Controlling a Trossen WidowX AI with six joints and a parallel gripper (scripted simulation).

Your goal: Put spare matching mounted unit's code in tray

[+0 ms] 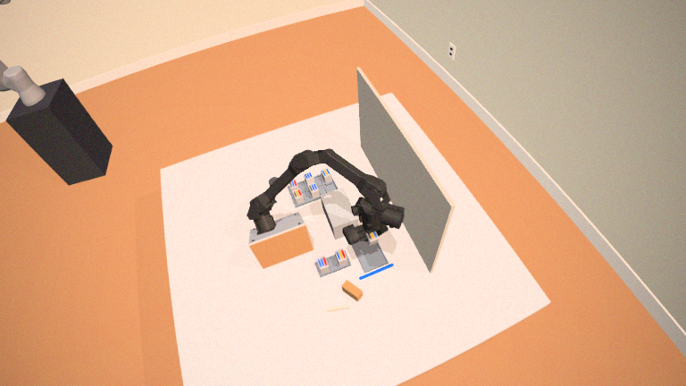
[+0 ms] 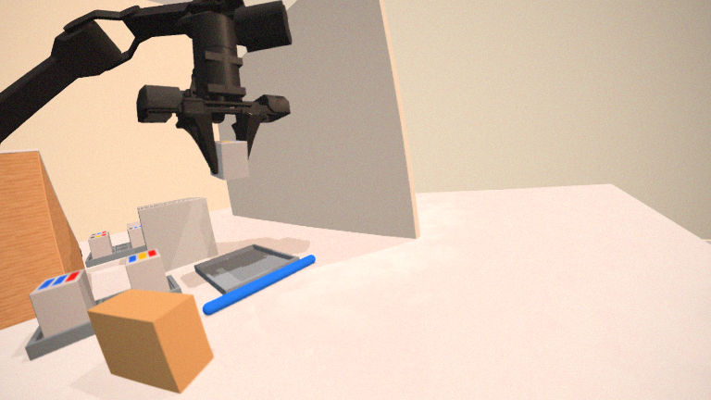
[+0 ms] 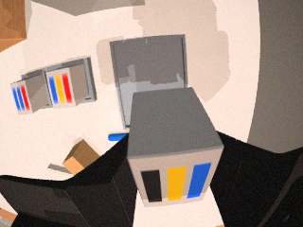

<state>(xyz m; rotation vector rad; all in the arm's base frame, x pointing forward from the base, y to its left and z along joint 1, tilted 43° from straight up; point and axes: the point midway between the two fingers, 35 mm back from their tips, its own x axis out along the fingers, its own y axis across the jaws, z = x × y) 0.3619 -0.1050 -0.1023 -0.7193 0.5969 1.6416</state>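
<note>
Right now my gripper tip is 1 cm past the grey tray and 13 cm above it. Also, from my gripper tip: grey spare block 3 cm above; then blue rod 7 cm to the right, 12 cm below; then orange block 11 cm behind, 13 cm to the right, 11 cm below.
</note>
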